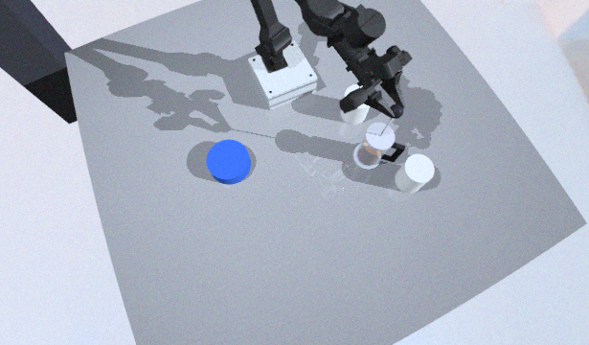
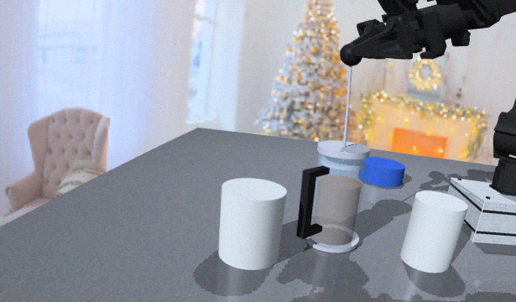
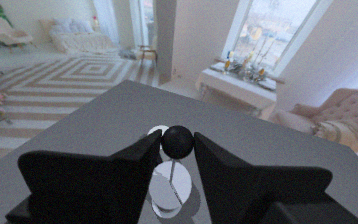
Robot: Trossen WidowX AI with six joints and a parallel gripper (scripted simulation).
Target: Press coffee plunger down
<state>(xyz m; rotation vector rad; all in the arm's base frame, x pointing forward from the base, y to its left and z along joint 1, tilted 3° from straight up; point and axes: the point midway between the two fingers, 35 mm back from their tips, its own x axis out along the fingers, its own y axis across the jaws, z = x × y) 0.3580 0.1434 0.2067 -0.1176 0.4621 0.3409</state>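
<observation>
Right now the glass coffee press is 14 cm below my gripper tip and 1 cm to the left of it.
</observation>
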